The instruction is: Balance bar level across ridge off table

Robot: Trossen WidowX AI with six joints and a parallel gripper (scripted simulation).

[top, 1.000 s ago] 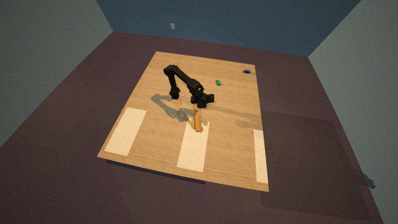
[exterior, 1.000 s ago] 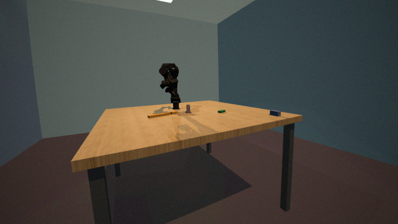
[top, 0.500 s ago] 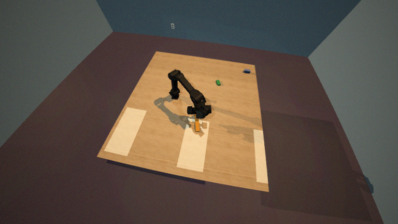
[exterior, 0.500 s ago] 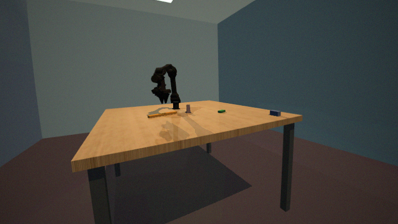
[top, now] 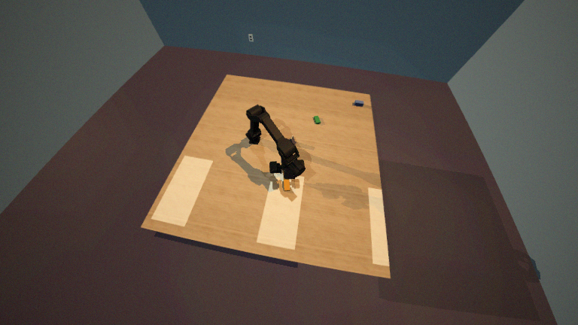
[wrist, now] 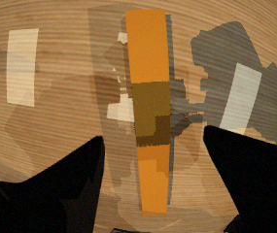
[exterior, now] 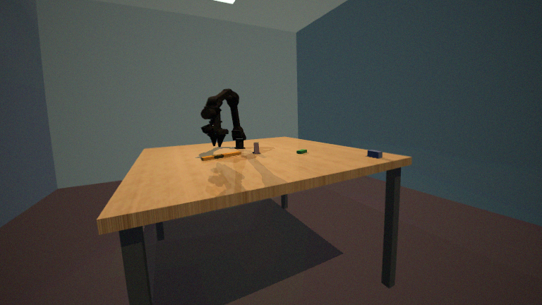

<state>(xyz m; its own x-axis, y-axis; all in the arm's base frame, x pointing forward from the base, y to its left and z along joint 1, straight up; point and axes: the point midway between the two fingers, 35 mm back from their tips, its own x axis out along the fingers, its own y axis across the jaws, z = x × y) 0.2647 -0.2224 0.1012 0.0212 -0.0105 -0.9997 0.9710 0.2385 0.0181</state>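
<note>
The orange bar lies 10 mm behind my gripper tip, 30 mm to the left of it and 60 mm below it. The rest, counted from my gripper tip: blue block 470 mm ahead, 720 mm to the left, 50 mm below; then green block 150 mm ahead, 480 mm to the left, 60 mm below.
</note>
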